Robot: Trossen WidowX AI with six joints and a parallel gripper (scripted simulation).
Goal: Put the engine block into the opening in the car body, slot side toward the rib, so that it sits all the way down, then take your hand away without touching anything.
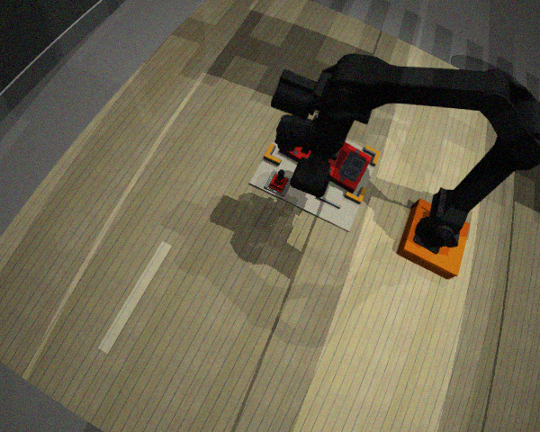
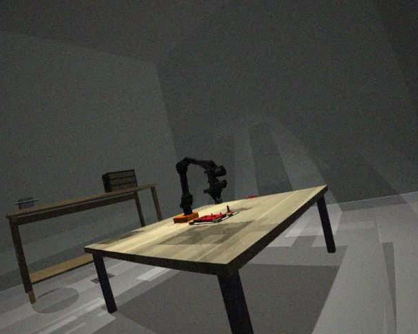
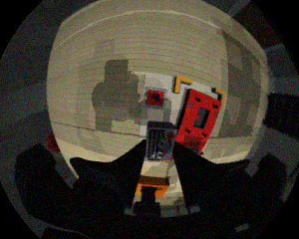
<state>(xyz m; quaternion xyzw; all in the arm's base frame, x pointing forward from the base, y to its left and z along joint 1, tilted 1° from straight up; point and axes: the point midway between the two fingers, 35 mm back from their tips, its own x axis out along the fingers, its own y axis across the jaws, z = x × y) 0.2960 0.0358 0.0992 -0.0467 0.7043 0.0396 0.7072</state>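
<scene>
Right now my gripper tip is 9 cm to the left of the grey plate, 9 cm above it and 1 cm short of it. From my gripper tip the other things lie so: grey engine block (1 cm below).
</scene>
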